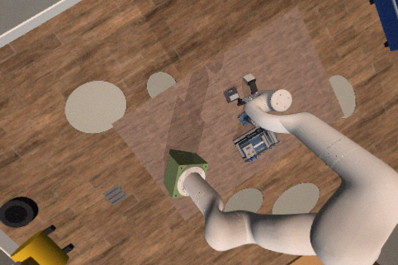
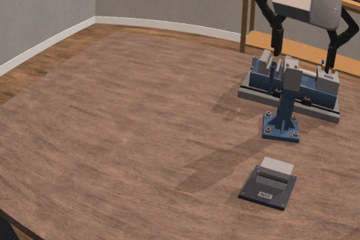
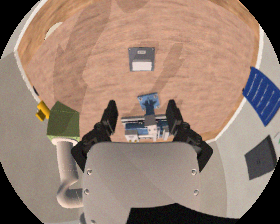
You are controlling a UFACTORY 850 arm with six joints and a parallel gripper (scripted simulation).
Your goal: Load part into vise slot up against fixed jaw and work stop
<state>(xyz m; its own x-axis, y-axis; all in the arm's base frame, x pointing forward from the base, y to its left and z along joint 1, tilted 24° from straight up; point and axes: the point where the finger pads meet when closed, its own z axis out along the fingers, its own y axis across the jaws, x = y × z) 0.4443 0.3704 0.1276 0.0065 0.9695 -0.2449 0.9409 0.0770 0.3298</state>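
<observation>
The part is 10 mm to the left of my hand and 220 mm below it. Also, from my hand: air cylinder 60 mm behind, 380 mm to the right, 170 mm below.
</observation>
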